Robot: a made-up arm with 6 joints. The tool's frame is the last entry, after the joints. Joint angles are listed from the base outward. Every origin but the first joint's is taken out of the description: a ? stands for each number. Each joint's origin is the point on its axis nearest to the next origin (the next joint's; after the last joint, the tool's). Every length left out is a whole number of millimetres.
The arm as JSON. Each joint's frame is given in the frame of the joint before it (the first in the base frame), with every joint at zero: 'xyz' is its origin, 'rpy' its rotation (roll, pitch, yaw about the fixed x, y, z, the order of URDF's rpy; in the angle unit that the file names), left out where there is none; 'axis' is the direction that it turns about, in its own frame. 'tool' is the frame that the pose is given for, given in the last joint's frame.
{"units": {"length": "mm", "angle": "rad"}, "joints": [
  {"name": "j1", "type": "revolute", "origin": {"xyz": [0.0, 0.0, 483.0], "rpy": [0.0, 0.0, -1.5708]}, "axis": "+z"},
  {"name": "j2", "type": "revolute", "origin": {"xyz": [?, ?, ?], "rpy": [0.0, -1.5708, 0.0]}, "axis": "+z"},
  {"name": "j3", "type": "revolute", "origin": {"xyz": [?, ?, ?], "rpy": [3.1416, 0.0, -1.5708]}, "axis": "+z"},
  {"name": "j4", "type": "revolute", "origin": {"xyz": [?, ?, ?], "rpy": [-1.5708, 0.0, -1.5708]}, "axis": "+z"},
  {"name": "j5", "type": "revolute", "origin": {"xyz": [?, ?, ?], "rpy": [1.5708, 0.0, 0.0]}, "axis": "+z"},
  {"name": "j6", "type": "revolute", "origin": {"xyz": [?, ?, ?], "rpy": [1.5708, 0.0, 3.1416]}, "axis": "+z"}
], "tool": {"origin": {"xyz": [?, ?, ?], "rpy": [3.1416, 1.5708, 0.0]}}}
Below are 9 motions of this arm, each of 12 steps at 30 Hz.
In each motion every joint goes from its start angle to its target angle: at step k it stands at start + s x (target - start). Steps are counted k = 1, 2, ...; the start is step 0. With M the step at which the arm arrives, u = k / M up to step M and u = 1 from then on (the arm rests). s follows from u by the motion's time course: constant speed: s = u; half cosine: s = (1 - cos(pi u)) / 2; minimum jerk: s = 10 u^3 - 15 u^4 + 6 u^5.
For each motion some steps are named. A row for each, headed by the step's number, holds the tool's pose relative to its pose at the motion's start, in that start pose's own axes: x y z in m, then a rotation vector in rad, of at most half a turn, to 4 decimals.
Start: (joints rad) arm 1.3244 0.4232 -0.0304 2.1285 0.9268 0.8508
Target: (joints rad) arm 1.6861 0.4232 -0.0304 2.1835 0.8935 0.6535
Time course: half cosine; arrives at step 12
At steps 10, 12:
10: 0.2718 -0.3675 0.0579 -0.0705 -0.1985 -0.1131
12: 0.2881 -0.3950 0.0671 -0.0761 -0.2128 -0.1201

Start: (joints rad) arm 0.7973 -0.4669 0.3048 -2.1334 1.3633 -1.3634
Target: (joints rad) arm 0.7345 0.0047 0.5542 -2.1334 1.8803 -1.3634
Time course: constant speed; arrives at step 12
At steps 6, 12:
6: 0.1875 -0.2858 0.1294 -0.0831 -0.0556 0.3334
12: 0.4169 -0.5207 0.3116 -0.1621 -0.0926 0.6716

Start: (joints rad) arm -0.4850 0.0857 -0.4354 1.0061 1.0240 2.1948
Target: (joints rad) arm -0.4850 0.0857 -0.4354 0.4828 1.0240 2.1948
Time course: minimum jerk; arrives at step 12
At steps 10, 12:
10: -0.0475 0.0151 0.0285 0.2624 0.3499 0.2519
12: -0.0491 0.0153 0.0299 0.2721 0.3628 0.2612

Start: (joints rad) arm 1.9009 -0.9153 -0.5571 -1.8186 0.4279 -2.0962
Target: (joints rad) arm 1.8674 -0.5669 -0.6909 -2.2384 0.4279 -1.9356
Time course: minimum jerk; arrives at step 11
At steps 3, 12:
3: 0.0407 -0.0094 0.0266 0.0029 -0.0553 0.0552
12: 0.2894 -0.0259 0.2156 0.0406 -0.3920 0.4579

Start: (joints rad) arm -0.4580 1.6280 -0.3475 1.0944 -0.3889 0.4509
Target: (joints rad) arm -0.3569 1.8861 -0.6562 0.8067 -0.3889 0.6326
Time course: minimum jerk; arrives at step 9
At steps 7, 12:
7: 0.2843 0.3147 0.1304 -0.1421 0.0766 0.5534
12: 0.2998 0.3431 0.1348 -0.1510 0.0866 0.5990

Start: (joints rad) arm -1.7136 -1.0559 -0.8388 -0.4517 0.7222 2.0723
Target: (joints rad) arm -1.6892 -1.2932 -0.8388 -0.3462 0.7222 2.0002
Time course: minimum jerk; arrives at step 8
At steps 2, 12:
2: -0.0184 -0.0085 -0.0086 0.0082 -0.0044 -0.0264
12: -0.1858 -0.0609 -0.0863 0.0740 -0.0392 -0.2545

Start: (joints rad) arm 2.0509 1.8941 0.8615 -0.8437 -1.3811 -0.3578
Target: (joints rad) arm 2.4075 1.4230 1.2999 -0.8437 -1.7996 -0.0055
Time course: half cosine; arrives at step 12
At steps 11, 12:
11: -0.2248 0.8671 -1.1636 -1.1982 -0.0179 -0.2197
12: -0.2256 0.8742 -1.1898 -1.2190 -0.0171 -0.2249

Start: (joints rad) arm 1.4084 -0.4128 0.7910 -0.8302 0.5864 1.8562
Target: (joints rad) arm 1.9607 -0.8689 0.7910 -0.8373 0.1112 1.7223
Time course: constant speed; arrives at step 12
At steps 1, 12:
1: 0.0007 -0.0714 0.0204 0.0689 -0.0158 0.0220
12: -0.0086 -0.8800 -0.2376 0.7879 -0.2115 0.1755

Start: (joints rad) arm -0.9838 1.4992 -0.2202 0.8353 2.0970 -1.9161
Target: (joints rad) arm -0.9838 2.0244 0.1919 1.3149 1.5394 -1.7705
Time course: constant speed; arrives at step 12
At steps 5, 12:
5: -0.1378 -0.2619 0.0879 0.0546 0.0798 -0.2989
12: -0.3951 -0.6189 0.1110 0.0793 0.2681 -0.6974

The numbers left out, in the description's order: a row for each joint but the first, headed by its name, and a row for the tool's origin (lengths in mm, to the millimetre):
j2: 0.0 0.0 0.0
j3: 1402.0 0.0 0.0
j4: -821.0 0.0 0.0
j5: 0.0 -115.0 0.0
j6: 0.0 0.0 0.0
tool: 0.0 0.0 0.0

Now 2 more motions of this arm.
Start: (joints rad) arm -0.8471 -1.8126 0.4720 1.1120 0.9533 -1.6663
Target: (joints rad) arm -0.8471 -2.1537 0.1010 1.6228 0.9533 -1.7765
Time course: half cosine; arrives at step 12
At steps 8, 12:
8: -0.1216 0.3302 0.0521 -0.1221 0.3207 -0.0502
12: -0.1734 0.4371 0.0485 -0.1631 0.4269 -0.0710

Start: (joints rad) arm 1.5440 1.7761 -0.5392 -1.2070 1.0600 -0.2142
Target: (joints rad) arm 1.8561 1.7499 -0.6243 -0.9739 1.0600 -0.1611
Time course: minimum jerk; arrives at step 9
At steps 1, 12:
1: -0.0024 0.0002 -0.0008 -0.0045 -0.0012 0.0043
12: -0.1984 -0.0072 -0.0792 -0.4091 -0.1047 0.3483

